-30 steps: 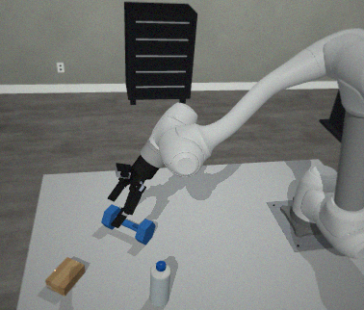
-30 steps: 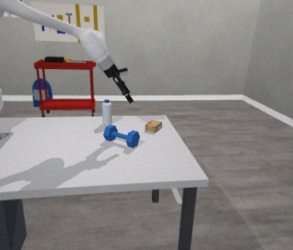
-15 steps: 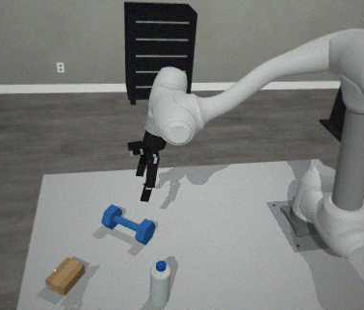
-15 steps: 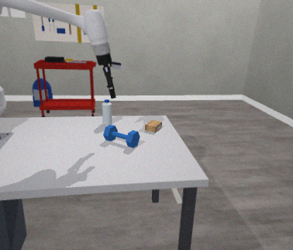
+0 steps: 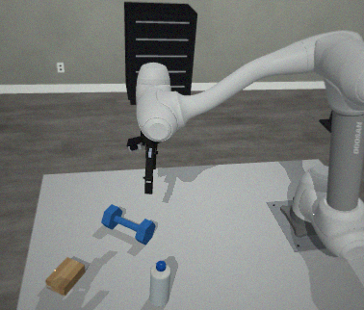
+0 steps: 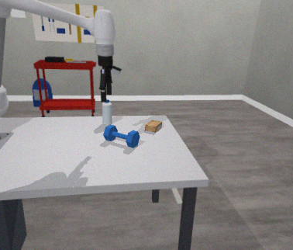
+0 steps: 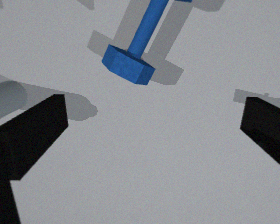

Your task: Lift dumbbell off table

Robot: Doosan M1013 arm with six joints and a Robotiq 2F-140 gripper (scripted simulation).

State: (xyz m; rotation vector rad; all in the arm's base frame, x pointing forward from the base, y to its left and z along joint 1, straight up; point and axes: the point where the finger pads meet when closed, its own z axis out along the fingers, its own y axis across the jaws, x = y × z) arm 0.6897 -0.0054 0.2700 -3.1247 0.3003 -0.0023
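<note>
The blue dumbbell is 23 cm below my hand, 8 cm ahead of it and 1 cm to the right of it. Round my hand: wooden block 30 cm ahead, 25 cm below, 19 cm to the left.
</note>
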